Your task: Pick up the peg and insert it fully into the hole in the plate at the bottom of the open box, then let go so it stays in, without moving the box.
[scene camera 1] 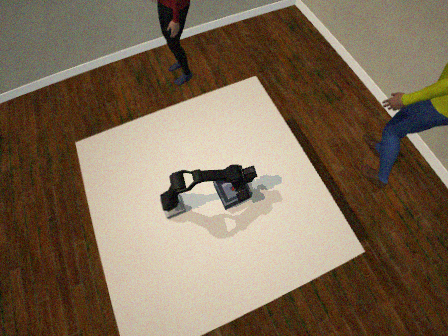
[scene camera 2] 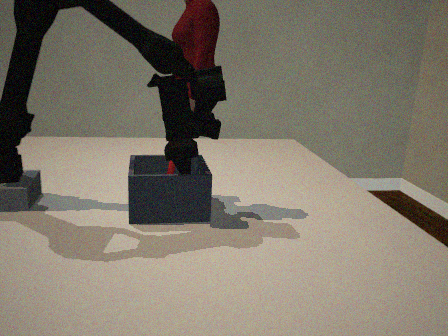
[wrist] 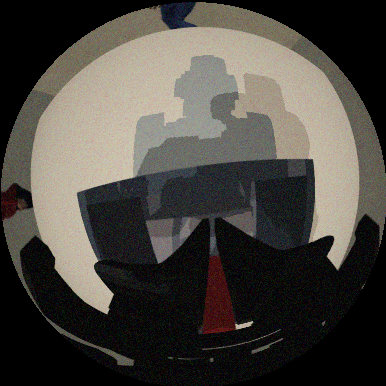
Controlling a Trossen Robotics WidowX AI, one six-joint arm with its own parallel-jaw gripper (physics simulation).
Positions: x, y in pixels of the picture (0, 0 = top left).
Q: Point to a red peg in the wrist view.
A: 218, 316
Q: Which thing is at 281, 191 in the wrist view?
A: A dark box.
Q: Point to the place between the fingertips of the gripper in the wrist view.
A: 210, 223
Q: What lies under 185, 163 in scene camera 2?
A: The gripper.
